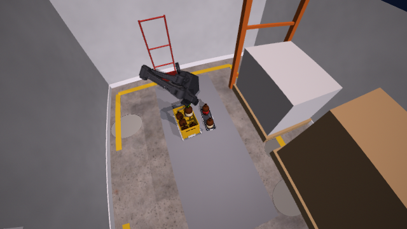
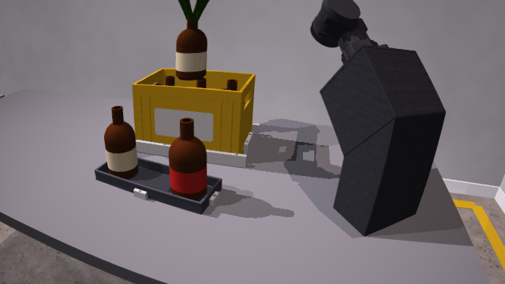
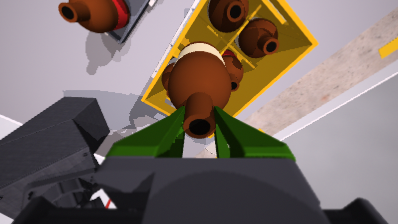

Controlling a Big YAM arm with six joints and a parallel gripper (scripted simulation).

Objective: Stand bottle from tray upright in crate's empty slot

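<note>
Now: the yellow crate 250 mm below my hand, 40 mm to the right of it and 10 mm behind it. From my hand the other things lie so: dark tray: 320 mm below, 180 mm to the left, 60 mm ahead.
</note>
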